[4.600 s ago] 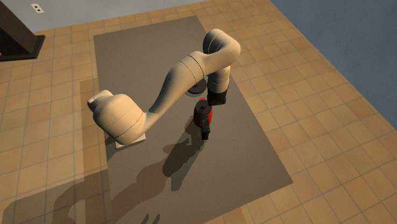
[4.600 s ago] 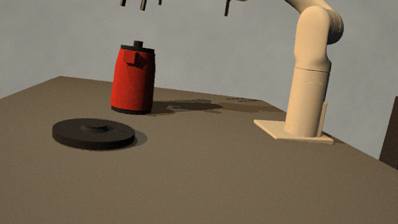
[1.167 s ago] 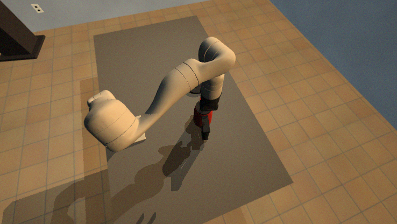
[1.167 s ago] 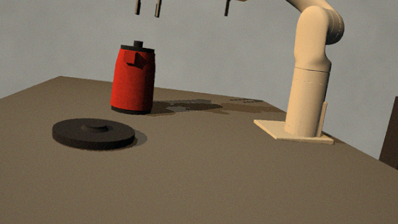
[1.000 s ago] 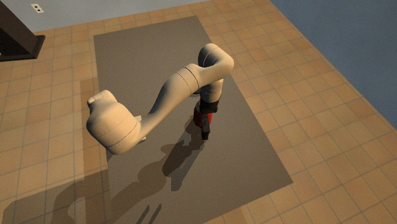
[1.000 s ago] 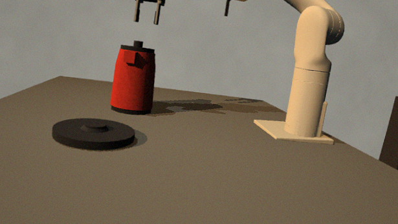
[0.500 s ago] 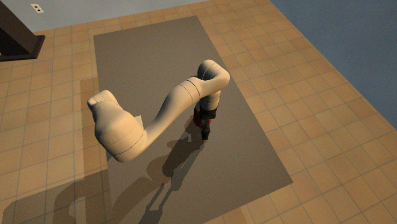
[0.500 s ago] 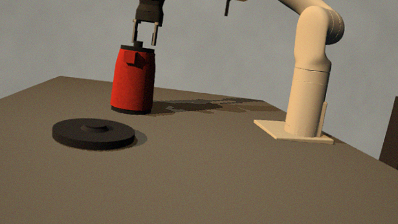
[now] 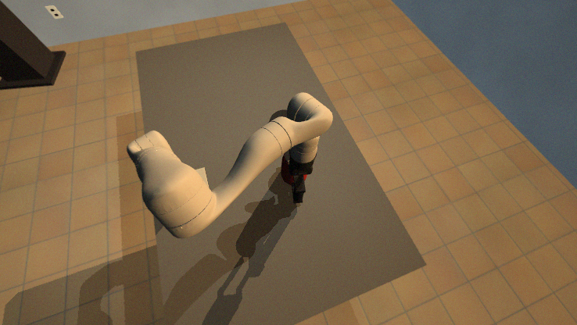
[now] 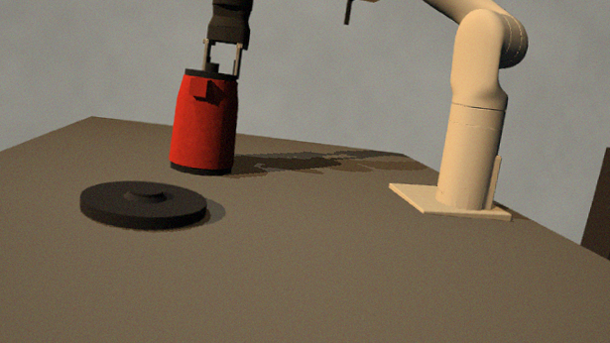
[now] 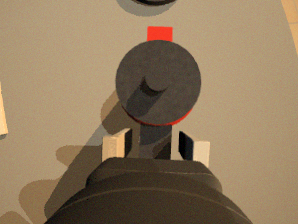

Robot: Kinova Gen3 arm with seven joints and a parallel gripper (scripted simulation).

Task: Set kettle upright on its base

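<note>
The red kettle is 90 mm below my hand and 30 mm to the left of it. The rest, counted from my hand: black base (330 mm to the left, 170 mm below, 10 mm ahead).
</note>
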